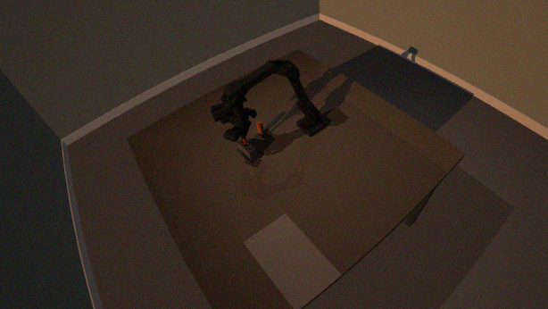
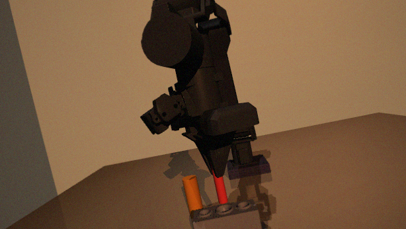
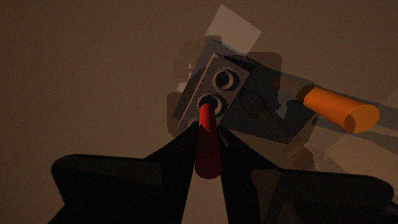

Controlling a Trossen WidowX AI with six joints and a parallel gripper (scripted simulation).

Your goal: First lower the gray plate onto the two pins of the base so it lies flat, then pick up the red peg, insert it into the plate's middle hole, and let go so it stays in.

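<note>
The gray plate is 70 mm below my gripper tip. From my gripper tip the other things lie so: orange cylinder (130 mm behind, 60 mm to the right, 70 mm below); red peg (right at my gripper tip); base (110 mm below).
</note>
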